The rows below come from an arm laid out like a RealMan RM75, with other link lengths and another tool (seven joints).
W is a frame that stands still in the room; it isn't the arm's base.
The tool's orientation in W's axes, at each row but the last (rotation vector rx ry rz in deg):
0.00, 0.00, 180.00
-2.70, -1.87, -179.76
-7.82, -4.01, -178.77
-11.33, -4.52, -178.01
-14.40, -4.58, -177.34
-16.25, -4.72, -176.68
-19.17, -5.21, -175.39
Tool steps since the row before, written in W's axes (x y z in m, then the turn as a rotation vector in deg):
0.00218, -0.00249, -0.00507, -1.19, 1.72, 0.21
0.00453, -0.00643, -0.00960, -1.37, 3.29, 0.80
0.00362, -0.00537, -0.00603, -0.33, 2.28, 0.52
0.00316, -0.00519, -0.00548, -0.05, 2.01, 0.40
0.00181, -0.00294, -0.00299, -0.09, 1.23, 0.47
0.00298, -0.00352, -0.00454, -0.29, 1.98, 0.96
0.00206, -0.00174, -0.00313, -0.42, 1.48, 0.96
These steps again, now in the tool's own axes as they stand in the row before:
-0.00218, 0.00249, -0.00507, 1.19, -1.72, 0.21
-0.00480, 0.00625, -0.00959, 1.38, -3.28, 0.83
-0.00405, 0.00517, -0.00593, 0.34, -2.26, 0.59
-0.00371, 0.00501, -0.00530, 0.05, -1.99, 0.50
-0.00218, 0.00286, -0.00282, 0.13, -1.21, 0.52
-0.00362, 0.00343, -0.00412, 0.38, -1.94, 1.00
-0.00259, 0.00171, -0.00272, 0.54, -1.45, 0.94

